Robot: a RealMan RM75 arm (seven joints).
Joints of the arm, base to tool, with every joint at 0 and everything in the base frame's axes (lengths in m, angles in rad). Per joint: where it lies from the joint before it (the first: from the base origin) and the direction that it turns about. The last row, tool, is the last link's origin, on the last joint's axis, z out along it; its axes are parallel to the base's.
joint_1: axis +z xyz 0 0 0.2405
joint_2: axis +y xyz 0 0 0
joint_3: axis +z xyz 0 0 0.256
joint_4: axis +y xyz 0 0 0
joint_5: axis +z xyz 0 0 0.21
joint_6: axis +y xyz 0 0 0
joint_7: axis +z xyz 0 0 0.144
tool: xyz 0 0 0
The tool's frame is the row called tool.
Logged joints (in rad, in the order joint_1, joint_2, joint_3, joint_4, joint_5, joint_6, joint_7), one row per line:
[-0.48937, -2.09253, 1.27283, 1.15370, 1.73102, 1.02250, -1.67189]
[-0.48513, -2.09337, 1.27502, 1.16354, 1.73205, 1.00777, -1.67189]
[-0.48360, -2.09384, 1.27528, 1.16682, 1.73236, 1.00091, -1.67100]
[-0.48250, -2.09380, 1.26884, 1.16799, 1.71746, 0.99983, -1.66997]
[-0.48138, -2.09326, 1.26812, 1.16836, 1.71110, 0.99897, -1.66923]
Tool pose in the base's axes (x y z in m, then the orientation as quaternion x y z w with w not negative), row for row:
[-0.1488, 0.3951, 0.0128, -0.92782, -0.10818, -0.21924, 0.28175]
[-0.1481, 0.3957, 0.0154, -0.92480, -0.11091, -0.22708, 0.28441]
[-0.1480, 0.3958, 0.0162, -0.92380, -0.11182, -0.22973, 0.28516]
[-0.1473, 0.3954, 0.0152, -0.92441, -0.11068, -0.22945, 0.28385]
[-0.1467, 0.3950, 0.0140, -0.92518, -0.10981, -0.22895, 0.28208]
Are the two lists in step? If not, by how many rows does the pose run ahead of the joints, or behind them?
The pose runs 2 rows ahead of the joints: the pose in row i belongs to the joints in row i + 2.
